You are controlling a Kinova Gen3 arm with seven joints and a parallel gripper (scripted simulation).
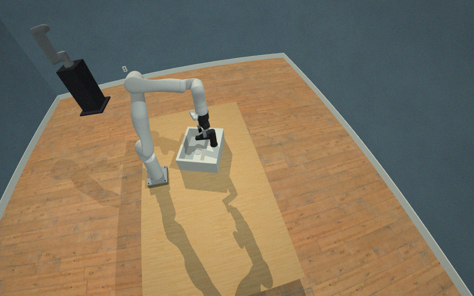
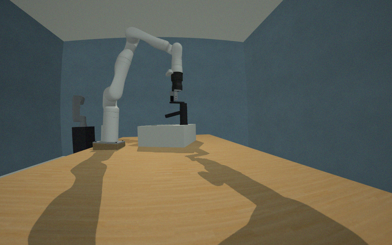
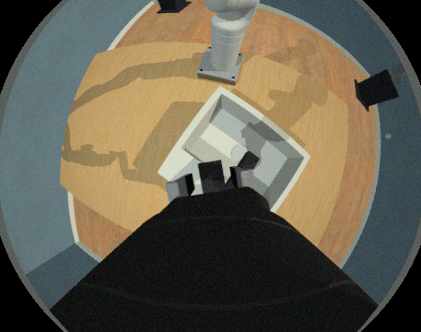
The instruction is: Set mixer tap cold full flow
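Now: hand 2 cm short of the lever, 1 cm to the right of it and 3 cm above it. The rest, counted from my hand: white basin: 6 cm behind, 6 cm to the left, 26 cm below.
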